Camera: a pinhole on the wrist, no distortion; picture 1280 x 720 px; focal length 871.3 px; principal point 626.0 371.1 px. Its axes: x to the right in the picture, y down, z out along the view. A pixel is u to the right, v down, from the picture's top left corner.
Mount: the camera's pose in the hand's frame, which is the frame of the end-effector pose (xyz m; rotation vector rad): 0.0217 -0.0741 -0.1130 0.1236 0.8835 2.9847
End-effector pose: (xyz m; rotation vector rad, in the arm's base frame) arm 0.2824 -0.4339 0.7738 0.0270 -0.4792 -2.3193
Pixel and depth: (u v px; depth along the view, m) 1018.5 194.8 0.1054
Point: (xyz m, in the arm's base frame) 0.3019 -0.4355 0.7420
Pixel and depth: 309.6 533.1 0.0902
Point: 0.2153 -0.4603 0.7386
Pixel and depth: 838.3 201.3 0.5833
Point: 0.5155 -0.5004 1.1847
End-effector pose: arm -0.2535 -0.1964 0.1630 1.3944 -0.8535 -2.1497
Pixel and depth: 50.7 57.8 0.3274
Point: -0.4281 -0.4845 0.1504
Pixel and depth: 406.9 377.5 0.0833
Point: -0.2332 -0.2184 0.0962
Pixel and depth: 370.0 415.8 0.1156
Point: -0.2657 -0.2299 0.1035
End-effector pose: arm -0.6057 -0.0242 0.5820 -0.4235 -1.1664 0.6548
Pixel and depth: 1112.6 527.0 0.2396
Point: -0.7468 -0.0692 0.5430
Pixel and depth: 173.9 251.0 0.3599
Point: -0.7253 0.2455 0.7053
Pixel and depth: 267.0 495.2 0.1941
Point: -0.6333 0.0560 0.6825
